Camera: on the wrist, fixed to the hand. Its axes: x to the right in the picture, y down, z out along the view.
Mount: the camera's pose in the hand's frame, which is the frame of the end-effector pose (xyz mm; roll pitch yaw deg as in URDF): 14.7 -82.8 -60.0 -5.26 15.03 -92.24
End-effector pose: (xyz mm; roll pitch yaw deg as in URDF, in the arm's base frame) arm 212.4 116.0 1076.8 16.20 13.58 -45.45
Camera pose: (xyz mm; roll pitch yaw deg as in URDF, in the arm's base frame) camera 164.4 75.3 994.9 -21.65 29.66 -145.95
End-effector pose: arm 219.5 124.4 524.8 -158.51 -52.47 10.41
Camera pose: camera 151.2 167.8 588.9 116.59 -19.42 132.05
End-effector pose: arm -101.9 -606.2 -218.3 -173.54 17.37 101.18
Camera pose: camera -182.7 -586.9 -156.9 -166.88 -21.15 -173.33
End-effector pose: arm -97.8 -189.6 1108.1 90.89 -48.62 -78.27
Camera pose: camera -23.3 -246.8 1065.0 99.36 41.57 -56.76
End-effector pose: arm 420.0 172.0 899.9 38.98 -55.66 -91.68
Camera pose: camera 390.8 83.0 856.3 63.02 29.17 -133.93
